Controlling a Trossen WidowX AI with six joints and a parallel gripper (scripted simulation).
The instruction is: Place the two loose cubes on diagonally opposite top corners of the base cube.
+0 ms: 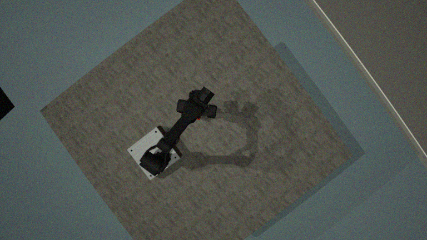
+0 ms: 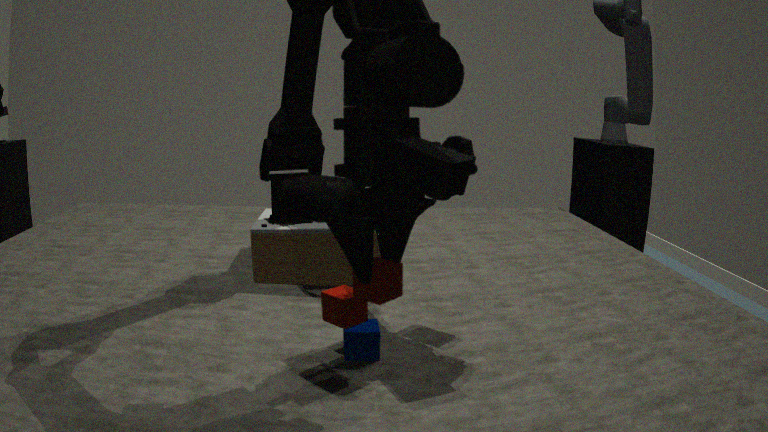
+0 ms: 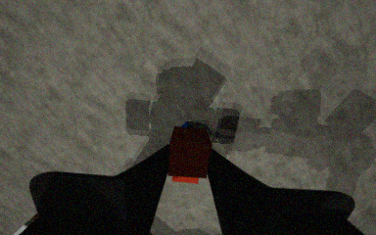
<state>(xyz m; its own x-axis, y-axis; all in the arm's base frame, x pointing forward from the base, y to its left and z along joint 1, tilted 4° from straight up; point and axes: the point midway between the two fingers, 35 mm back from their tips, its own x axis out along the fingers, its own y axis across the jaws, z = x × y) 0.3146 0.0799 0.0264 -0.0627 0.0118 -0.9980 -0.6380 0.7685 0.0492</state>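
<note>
The blue cube is 70 mm below my gripper tip, 20 mm behind it and 10 mm to the right of it.
</note>
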